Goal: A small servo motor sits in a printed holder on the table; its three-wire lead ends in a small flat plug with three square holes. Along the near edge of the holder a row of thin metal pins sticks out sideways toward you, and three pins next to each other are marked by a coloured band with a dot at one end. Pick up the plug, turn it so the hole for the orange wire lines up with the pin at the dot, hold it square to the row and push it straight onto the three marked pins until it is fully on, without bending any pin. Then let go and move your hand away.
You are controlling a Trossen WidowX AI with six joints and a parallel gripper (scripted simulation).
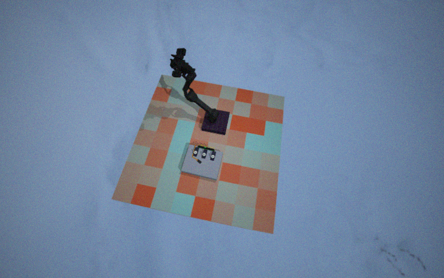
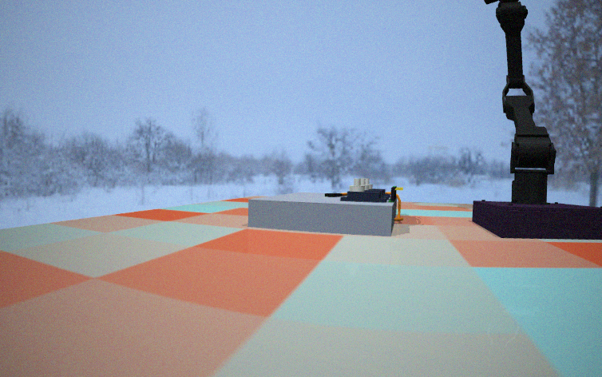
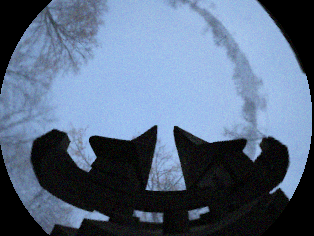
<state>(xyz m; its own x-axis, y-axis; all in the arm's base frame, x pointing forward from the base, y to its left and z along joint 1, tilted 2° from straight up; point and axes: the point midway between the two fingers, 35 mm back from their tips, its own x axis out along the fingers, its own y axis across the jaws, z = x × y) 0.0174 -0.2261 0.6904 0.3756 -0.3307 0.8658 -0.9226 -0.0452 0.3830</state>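
Right now the grey holder is 410 mm ahead of my gripper tip, 270 mm to the left of it and 740 mm below it. From my gripper tip the other things lie so: green band 260 mm ahead, 260 mm to the left, 690 mm below.
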